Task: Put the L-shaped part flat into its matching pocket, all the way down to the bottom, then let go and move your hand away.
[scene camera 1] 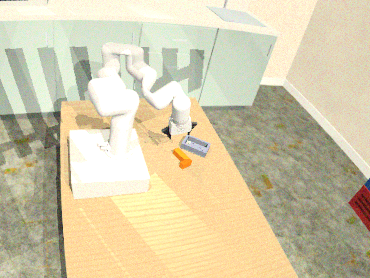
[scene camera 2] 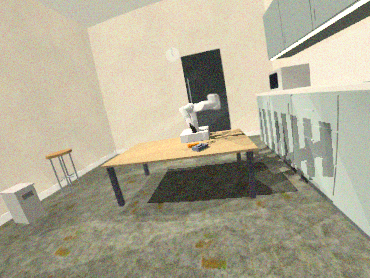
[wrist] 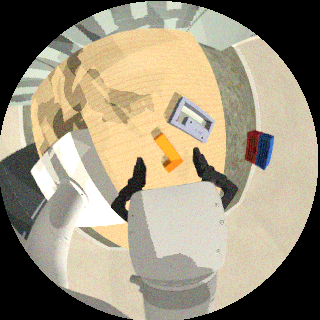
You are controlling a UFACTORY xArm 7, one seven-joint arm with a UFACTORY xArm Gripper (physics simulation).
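Places are measured from the arm's base along level axes (x down, y left, z ahead), in centimetres.
Pixels of known places: gripper, fingertip midpoint: [scene camera 1: 178, 134] [scene camera 2: 195, 132] [wrist: 167, 157]; arm's base, link origin: [scene camera 1: 118, 150] [wrist: 71, 193].
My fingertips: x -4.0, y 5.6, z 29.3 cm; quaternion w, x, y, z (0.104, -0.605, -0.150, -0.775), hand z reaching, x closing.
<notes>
Ahead of a thing's pixels: the offset from my fingertips to its top centre. Level surfaces: height alone.
The orange L-shaped part @[dx +10.9, dy -3.8, dz +2.2 cm] [scene camera 1: 182, 158] [scene camera 2: 193, 145] [wrist: 168, 151] lies on the table, beside the blue-grey block and apart from it. The block @[dx +10.2, dy +4.7, dz +13.0 cm] [scene camera 1: 204, 150] [scene camera 2: 200, 147] [wrist: 200, 134] has a recessed pocket in its top, and no part sits in the pocket. My gripper [scene camera 1: 180, 130] [wrist: 167, 157] is open, with its black fingers wide apart and nothing between them. It is above the table; in the wrist view the orange part shows in the gap between the fingertips, lower down. In scene camera 2 the fingers are too small to judge.
The wooden table @[dx +13.9 cm] [scene camera 1: 210, 235] [scene camera 2: 145, 152] [wrist: 150, 50] carries the arm's white base [scene camera 1: 110, 175] [wrist: 65, 165] to one side. The block stands near the table's long edge. A red and blue object [wrist: 259, 149] shows beyond the table.
</notes>
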